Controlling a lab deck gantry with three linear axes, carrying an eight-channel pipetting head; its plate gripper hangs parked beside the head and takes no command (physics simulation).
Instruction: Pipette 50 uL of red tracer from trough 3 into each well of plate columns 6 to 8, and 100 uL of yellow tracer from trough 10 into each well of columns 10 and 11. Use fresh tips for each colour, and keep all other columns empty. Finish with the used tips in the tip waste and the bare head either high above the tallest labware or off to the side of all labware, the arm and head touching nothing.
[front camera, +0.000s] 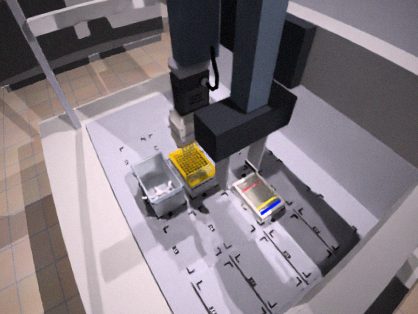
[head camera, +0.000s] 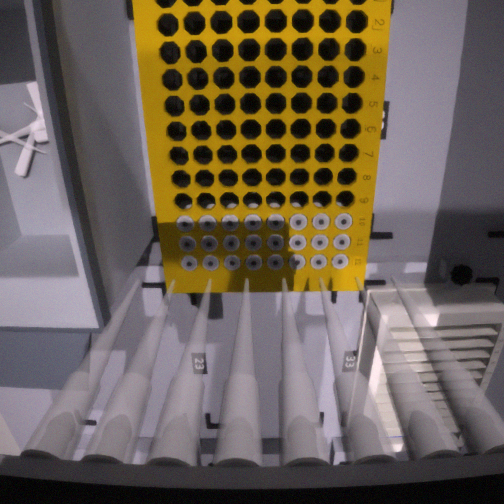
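Observation:
The pipetting head (front camera: 190, 92) is over the back of the yellow tip rack (front camera: 192, 165) (head camera: 145, 100). It carries eight long pale tips (head camera: 245, 325), whose ends overlap the rack's near edge in the head view; no coloured liquid is discernible in them. Rack columns 10 to 12 hold tips; the visible holes of columns 2 to 9 are empty. The trough reservoir (front camera: 246, 201) (head camera: 440, 300) shows red, yellow and blue strips in the front view. White used tips (front camera: 162, 190) (head camera: 25, 145) lie in the tip waste (front camera: 167, 202) (head camera: 75, 200). The plate does not show. The parked plate gripper (front camera: 239, 176) is open and empty.
The dark gripper block (front camera: 240, 125) hangs beside the head, near the rack and reservoir. The grey waste bin stands left of the rack, with high walls. A tall pale enclosure wall (front camera: 340, 145) runs along the right side of the deck.

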